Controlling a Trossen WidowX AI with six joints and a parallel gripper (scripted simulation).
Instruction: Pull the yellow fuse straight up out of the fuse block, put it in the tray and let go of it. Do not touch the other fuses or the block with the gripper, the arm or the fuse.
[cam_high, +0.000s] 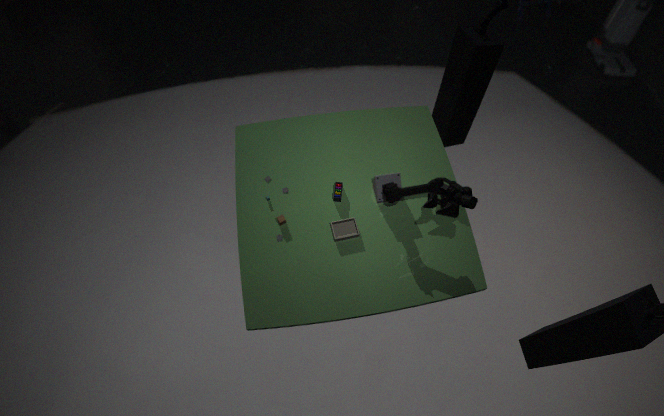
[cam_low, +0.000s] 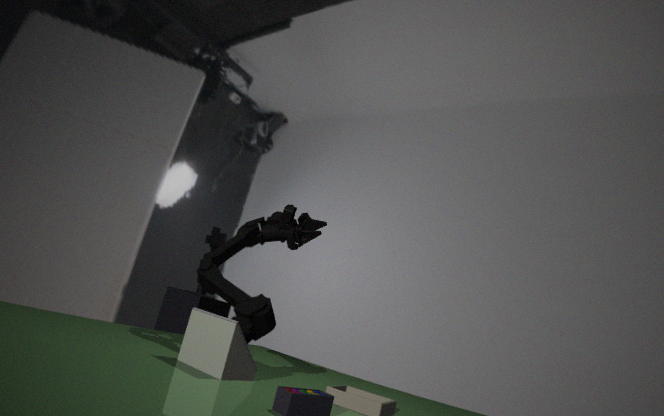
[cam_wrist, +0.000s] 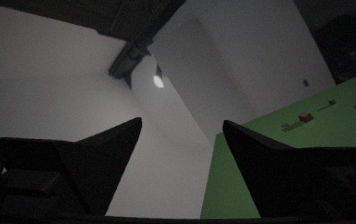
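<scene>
My gripper tip is now 290 mm short of the yellow fuse, 400 mm to the left of it and 430 mm above it. The rest, counted from my gripper tip: tray 310 mm ahead, 200 mm to the right, 450 mm below.
</scene>
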